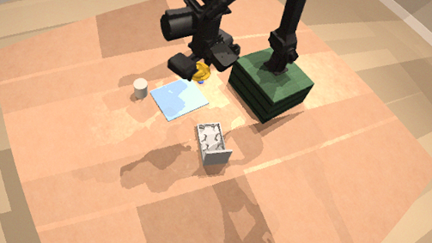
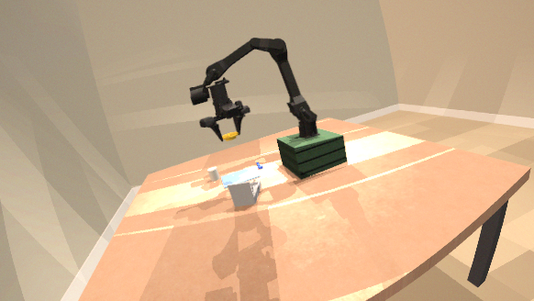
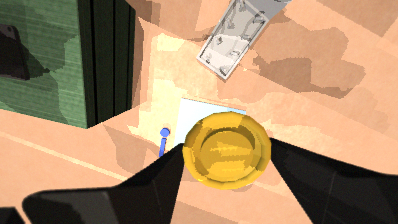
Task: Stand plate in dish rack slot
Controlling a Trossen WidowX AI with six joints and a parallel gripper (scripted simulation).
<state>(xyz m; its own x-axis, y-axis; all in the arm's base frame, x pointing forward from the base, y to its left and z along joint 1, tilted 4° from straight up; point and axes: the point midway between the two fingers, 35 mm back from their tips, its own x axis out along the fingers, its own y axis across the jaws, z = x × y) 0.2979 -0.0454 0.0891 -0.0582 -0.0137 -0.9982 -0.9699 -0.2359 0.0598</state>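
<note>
Now: gripper tip 16 cm above the grey dish rack, 13 cm to the right of it and 2 cm short of it. From my gripper tip the other things lie so: light blue mat 18 cm below, 7 cm to the right; then blue spoon 18 cm below, 11 cm to the right, 10 cm behind; then yellow plate 1 cm above.
</note>
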